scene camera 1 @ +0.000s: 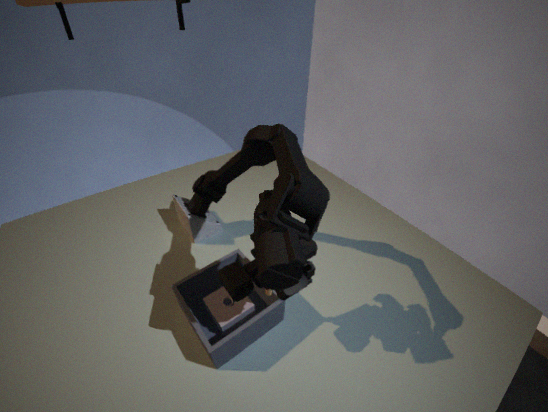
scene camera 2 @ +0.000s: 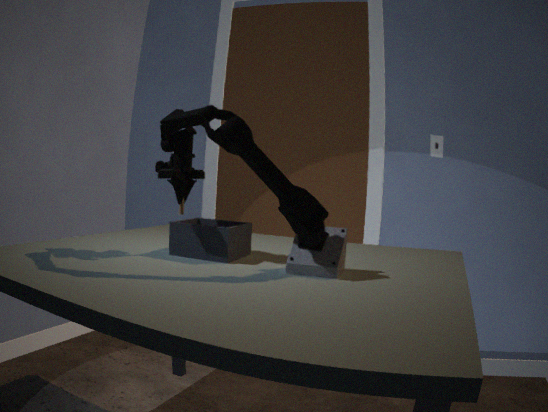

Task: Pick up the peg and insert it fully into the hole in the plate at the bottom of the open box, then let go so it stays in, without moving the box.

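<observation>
The open grey box (scene camera 1: 251, 333) (scene camera 2: 185, 240) stands on the table. Inside it lies a plate (scene camera 1: 220, 314), tan and pinkish on top, with a dark round hole (scene camera 1: 228, 301) showing in scene camera 1. My gripper (scene camera 1: 266, 287) (scene camera 2: 183, 199) points down and is shut on the peg. The thin tan peg (scene camera 1: 269, 292) (scene camera 2: 182, 207) hangs nearly upright from the fingertips. In scene camera 2 its lower end is above the box's rim, near the left end. In scene camera 1 it appears right of the hole, near the box's right side. The fingers are dark and partly hidden there.
The arm's pale base block (scene camera 1: 207, 231) (scene camera 2: 315, 265) stands on the table (scene camera 1: 100, 300) (scene camera 2: 400, 310), behind the box in scene camera 1 and to its right in scene camera 2. The box's raised walls surround the plate. Shadows of the arm cross the table.
</observation>
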